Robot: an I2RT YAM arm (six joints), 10 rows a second.
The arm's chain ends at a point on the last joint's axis. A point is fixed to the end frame.
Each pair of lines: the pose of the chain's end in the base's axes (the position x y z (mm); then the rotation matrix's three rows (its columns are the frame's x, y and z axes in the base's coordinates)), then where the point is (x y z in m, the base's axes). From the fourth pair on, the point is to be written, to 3 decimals.
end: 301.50 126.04 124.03; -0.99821 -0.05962 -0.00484; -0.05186 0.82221 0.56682; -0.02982 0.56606 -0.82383
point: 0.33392 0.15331 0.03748
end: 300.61 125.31 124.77; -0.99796 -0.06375 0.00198; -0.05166 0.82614 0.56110; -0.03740 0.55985 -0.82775
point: 0.33373 0.15197 0.03830
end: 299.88 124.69 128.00; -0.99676 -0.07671 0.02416; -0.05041 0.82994 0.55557; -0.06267 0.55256 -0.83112
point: 0.33526 0.15072 0.04223
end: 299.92 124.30 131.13; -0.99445 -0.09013 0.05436; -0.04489 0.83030 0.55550; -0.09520 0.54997 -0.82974
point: 0.338 0.150 0.047
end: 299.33 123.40 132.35; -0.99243 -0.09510 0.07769; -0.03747 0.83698 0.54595; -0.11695 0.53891 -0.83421
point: 0.340 0.148 0.048
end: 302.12 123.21 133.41; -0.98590 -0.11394 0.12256; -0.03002 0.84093 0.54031; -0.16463 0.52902 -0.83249
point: 0.347 0.147 0.051
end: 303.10 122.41 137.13; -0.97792 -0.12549 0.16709; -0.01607 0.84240 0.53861; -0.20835 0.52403 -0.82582
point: 0.352 0.146 0.057
